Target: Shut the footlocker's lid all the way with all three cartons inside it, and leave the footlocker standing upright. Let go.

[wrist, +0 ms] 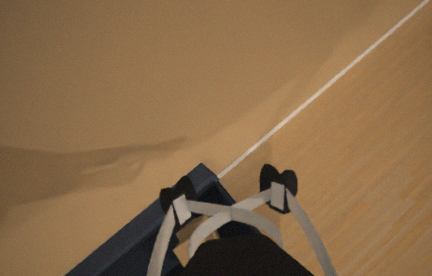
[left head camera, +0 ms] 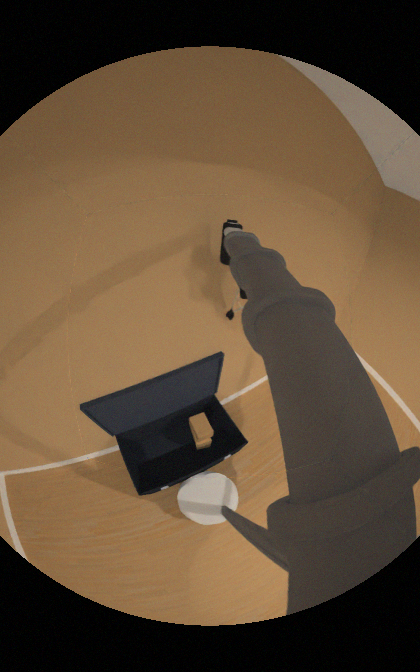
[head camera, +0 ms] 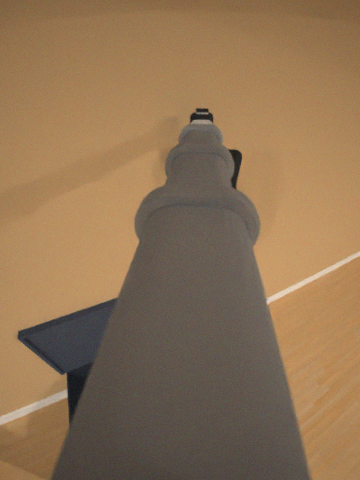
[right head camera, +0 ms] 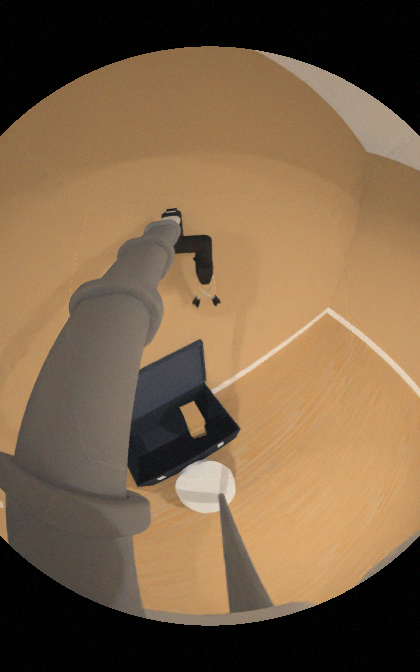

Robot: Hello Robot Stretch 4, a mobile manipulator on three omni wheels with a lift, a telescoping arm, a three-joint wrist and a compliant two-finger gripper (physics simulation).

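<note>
The dark blue footlocker [left head camera: 195,474] [right head camera: 186,463] stands upright with its lid [head camera: 70,342] [left head camera: 155,402] [right head camera: 172,382] [wrist: 115,242] wide open, tilted up and back from the rear edge. A tan carton [left head camera: 201,426] [right head camera: 192,417] lies inside toward the right end. Part of another tan carton [left head camera: 203,443] shows against it. A third carton cannot be made out; the left part inside is dark. My gripper [right head camera: 206,301] [wrist: 227,185] is open and empty, beyond the lid near its right end. In the wrist view the lid's corner shows between and beyond the fingertips.
My grey arm [head camera: 205,325] [left head camera: 325,400] [right head camera: 80,375] reaches out over the scene and hides part of the footlocker in the head and right head views. A round white disc [left head camera: 207,492] [right head camera: 200,492] is close to the footlocker's front. A white line [wrist: 320,95] crosses the floor behind it.
</note>
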